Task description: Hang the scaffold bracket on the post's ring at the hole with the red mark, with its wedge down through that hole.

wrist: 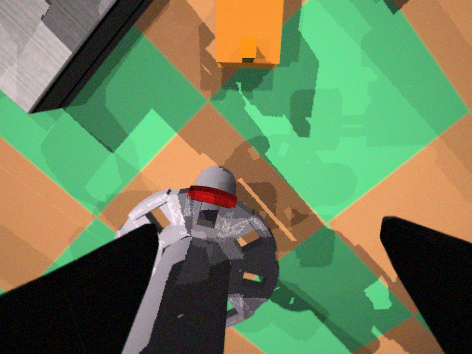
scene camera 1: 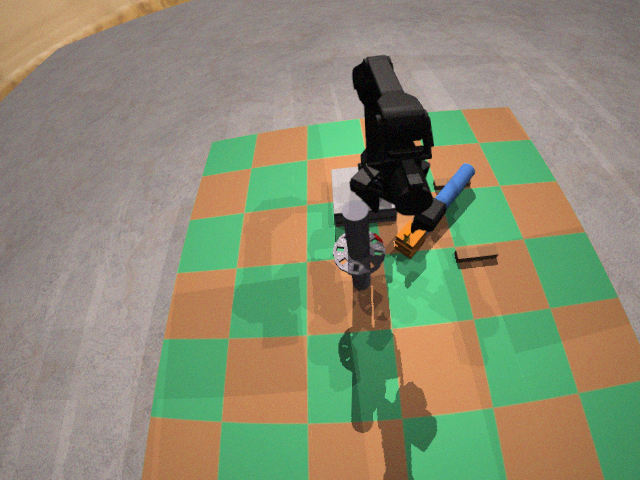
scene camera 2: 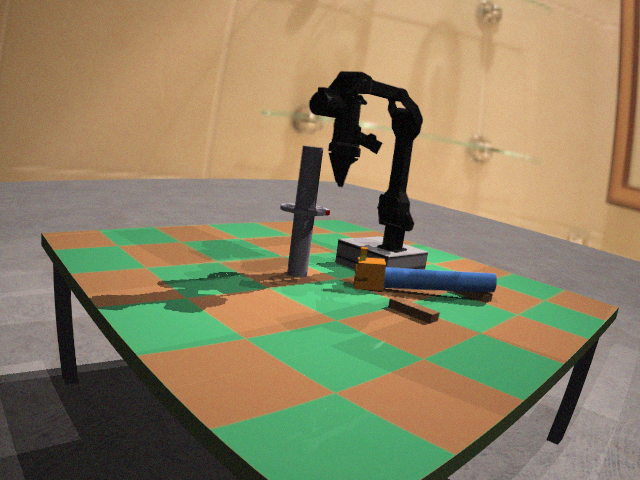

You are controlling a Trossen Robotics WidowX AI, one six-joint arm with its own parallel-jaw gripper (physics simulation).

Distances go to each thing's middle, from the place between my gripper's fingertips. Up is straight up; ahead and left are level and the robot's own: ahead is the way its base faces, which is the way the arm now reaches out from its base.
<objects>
My hand is 15 cm past the scaffold bracket [scene camera 2: 375, 275], 20 cm to the right of it and 19 cm above it. The rest, counted from my hand: grey post [scene camera 2: 311, 159] 1 cm ahead, 8 cm to the right, 8 cm below.
</objects>
